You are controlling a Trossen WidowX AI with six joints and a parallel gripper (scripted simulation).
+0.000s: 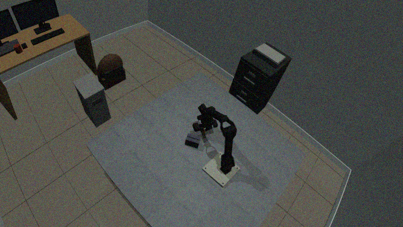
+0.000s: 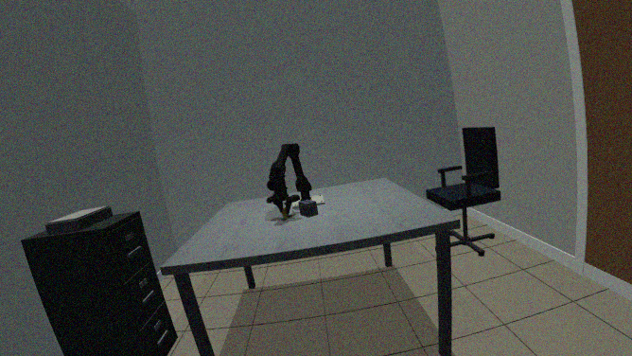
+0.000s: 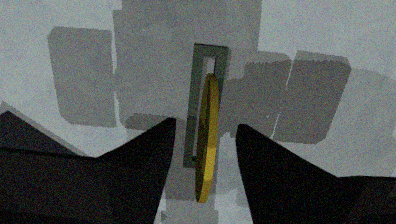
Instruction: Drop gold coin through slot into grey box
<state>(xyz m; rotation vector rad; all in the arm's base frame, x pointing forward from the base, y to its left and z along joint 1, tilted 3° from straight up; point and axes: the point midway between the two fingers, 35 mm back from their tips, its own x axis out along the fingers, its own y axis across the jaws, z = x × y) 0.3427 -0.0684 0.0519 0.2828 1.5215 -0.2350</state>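
The gold coin lies right at my gripper tip.
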